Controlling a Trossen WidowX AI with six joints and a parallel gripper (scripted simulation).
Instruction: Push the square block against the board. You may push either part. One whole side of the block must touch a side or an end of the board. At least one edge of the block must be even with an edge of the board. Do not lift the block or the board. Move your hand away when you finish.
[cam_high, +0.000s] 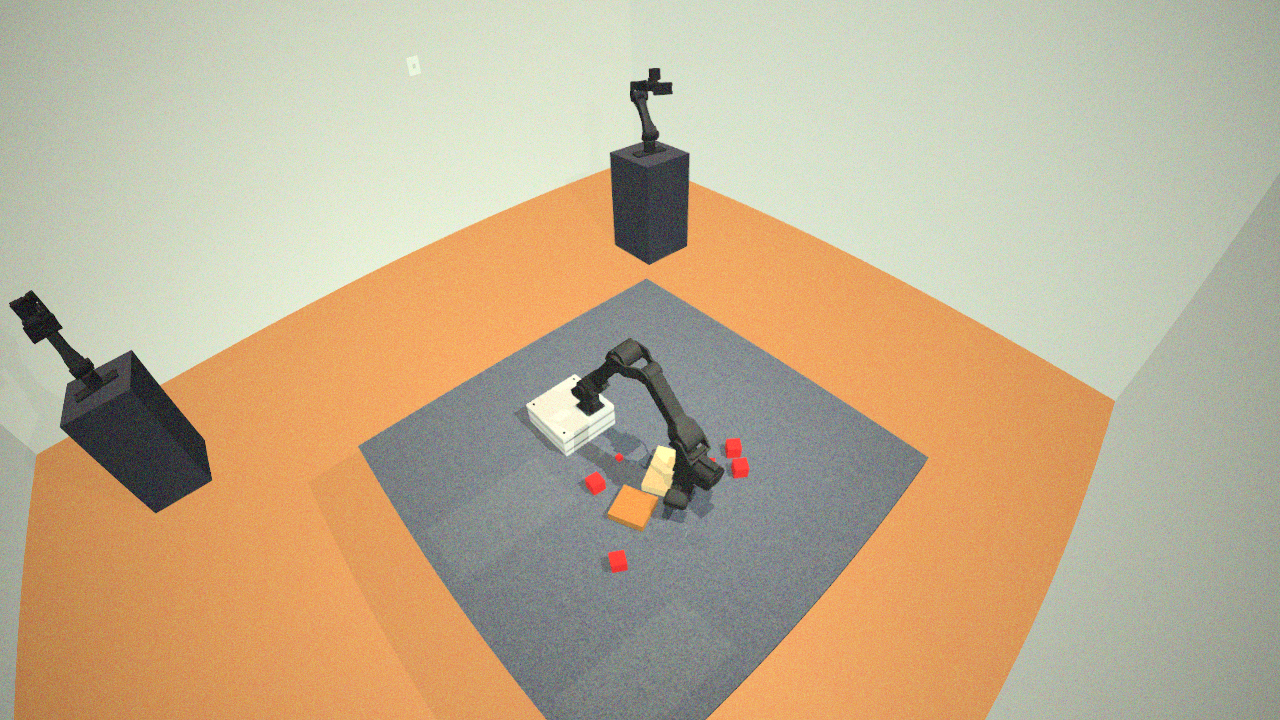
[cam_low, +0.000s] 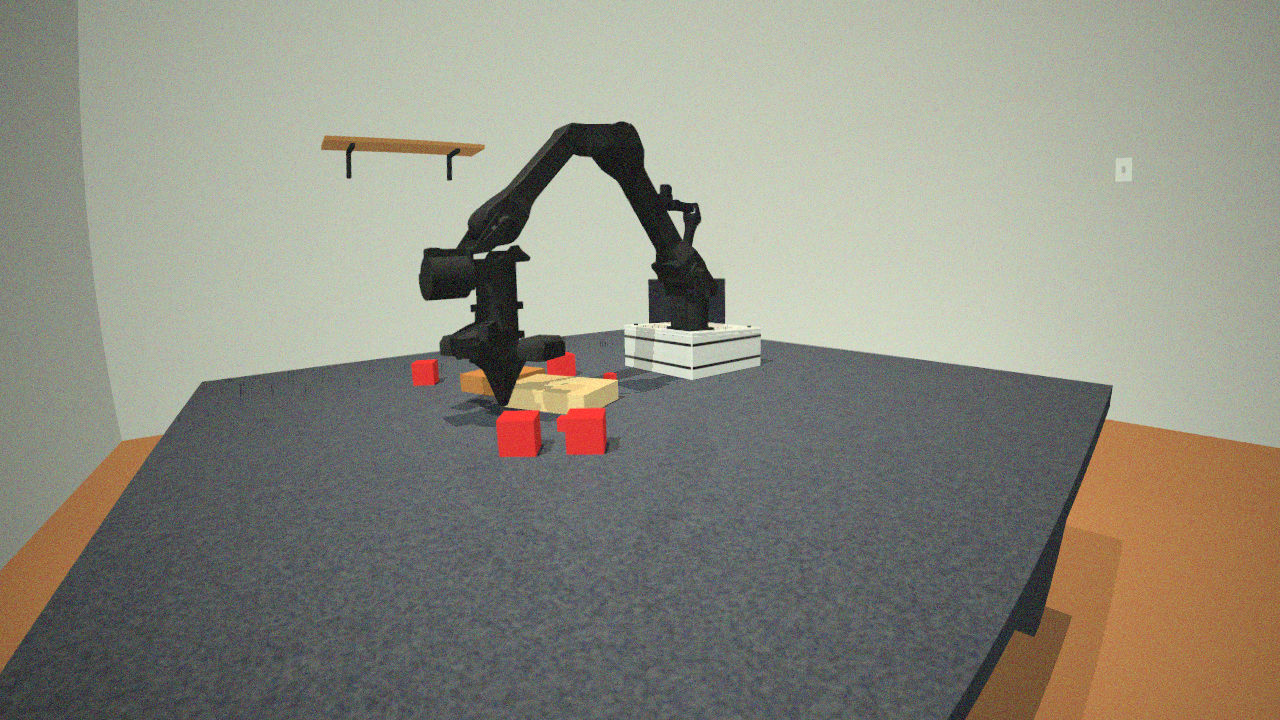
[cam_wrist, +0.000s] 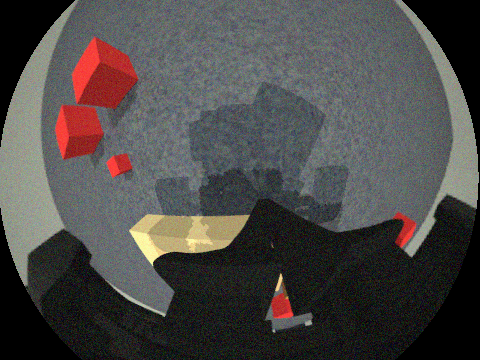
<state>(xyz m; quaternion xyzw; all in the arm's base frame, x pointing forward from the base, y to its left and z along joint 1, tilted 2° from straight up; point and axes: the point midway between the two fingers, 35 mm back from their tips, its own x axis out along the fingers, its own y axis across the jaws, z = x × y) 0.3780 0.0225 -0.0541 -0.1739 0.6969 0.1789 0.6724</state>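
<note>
Right now my gripper tip is 80 mm past the cream board, 20 mm to the right of it and 10 mm below it. From my gripper tip the other things lie so: square block (130 mm to the right, 60 mm behind, 10 mm above).
</note>
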